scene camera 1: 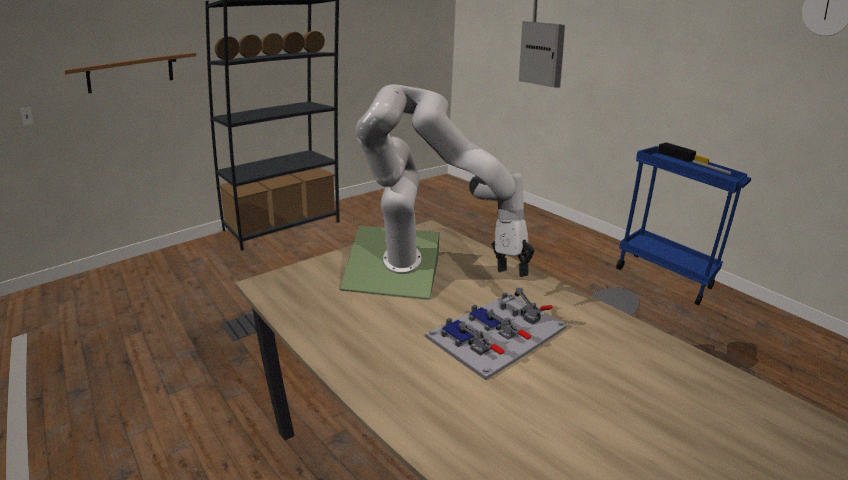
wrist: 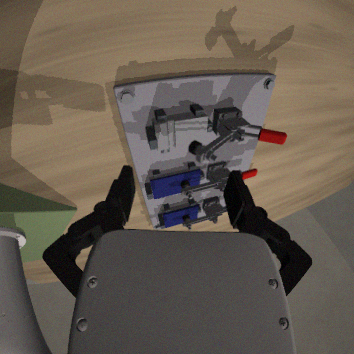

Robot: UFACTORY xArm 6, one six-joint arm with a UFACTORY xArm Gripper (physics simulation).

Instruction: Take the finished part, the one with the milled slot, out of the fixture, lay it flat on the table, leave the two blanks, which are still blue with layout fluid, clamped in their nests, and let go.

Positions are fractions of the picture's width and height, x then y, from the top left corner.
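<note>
The scene shows the gripper (wrist: 0.51, 0.51) along with a blue blank (wrist: 0.48, 0.52) and a finished part (wrist: 0.51, 0.37). A grey fixture plate (wrist: 0.69, 0.26) is visible too, as is a clamp arm (wrist: 0.57, 0.43).
</note>
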